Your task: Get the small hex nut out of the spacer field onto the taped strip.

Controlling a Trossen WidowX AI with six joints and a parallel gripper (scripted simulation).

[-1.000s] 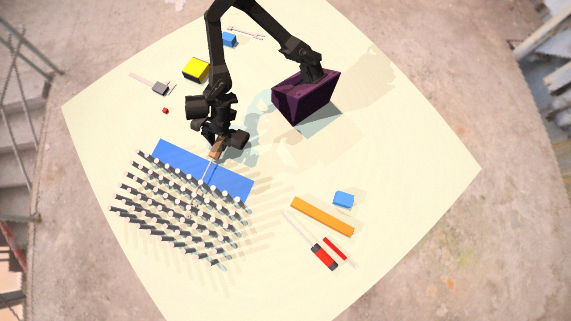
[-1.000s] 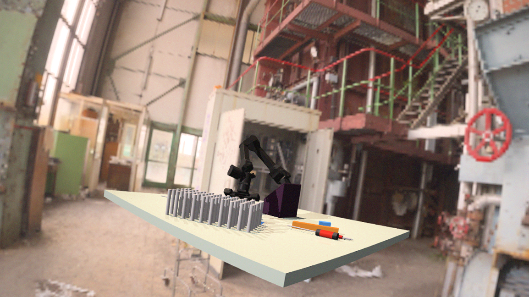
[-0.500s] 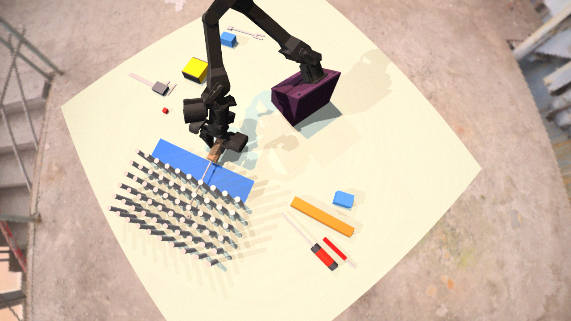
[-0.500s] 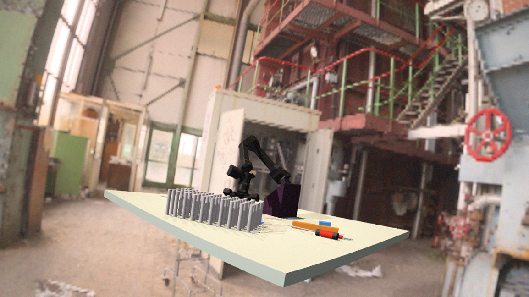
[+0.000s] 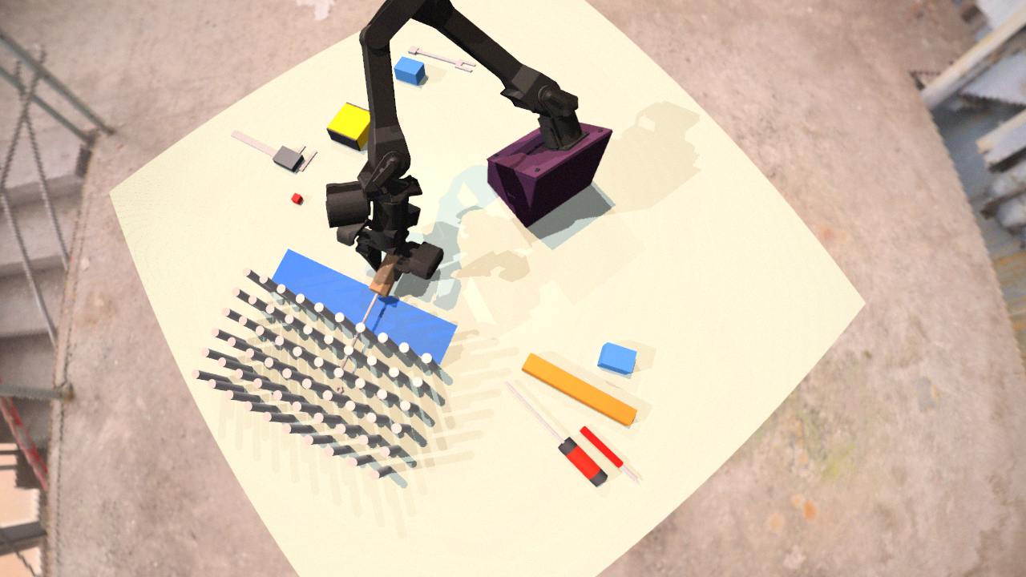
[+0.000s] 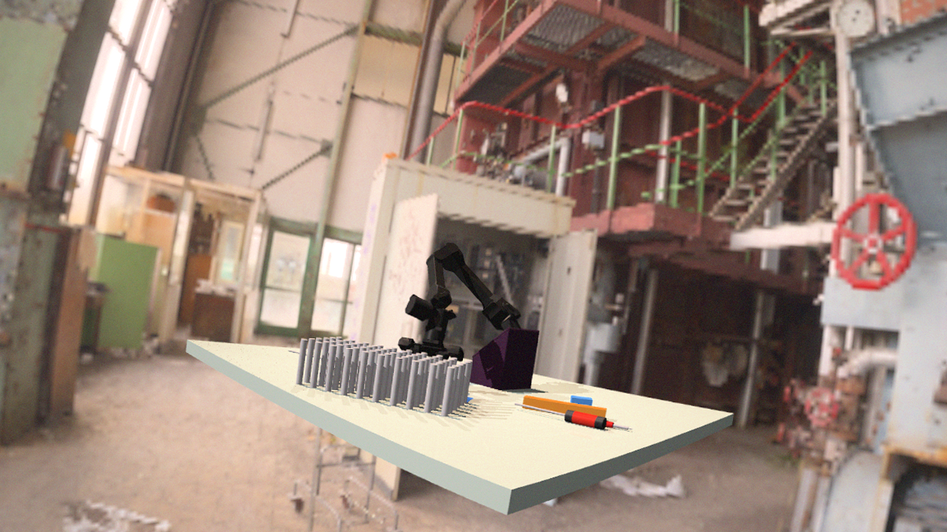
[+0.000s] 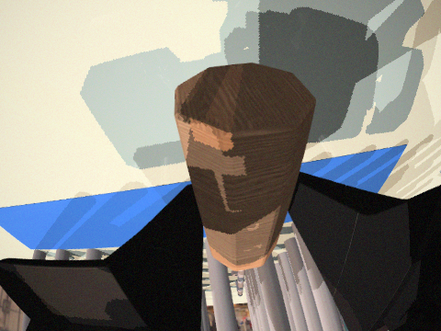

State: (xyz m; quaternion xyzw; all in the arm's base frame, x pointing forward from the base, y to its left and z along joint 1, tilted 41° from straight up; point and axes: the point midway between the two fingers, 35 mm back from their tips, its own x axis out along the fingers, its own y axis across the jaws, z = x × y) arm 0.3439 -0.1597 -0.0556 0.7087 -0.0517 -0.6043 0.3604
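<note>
Right now the blue taped strip is 8 cm ahead of my gripper tip, 1 cm to the right of it and 3 cm below it. Round my gripper tip: yellow block 17 cm behind, 32 cm to the right, 1 cm below; red cube 3 cm ahead, 28 cm to the right, 2 cm below; thin-shafted tool 9 cm ahead, 4 cm to the left.
</note>
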